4 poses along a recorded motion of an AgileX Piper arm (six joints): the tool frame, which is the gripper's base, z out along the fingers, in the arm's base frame.
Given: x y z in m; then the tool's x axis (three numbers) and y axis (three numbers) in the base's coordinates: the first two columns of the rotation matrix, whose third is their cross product.
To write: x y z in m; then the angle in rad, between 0 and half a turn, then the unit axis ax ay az. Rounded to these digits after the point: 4 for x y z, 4 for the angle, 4 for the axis.
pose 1, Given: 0.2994 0.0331 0.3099 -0.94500 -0.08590 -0.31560 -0.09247 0.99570 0.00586
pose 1, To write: 0.2994 0.0331 0.3099 2.8211 -0.0458 0.9989 0.0104
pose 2, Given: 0.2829 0.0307 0.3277 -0.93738 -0.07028 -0.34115 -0.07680 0.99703 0.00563
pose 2, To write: 0.2829 0.0307 0.3277 2.7939 -0.0379 0.9992 0.0096
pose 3, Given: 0.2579 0.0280 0.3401 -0.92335 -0.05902 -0.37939 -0.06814 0.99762 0.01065
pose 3, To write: 0.2579 0.0280 0.3401 2.7530 -0.0330 0.9994 0.0120
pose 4, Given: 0.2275 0.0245 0.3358 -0.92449 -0.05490 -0.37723 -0.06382 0.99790 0.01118
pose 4, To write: 0.2275 0.0245 0.3358 2.7553 -0.0308 0.9995 0.0118
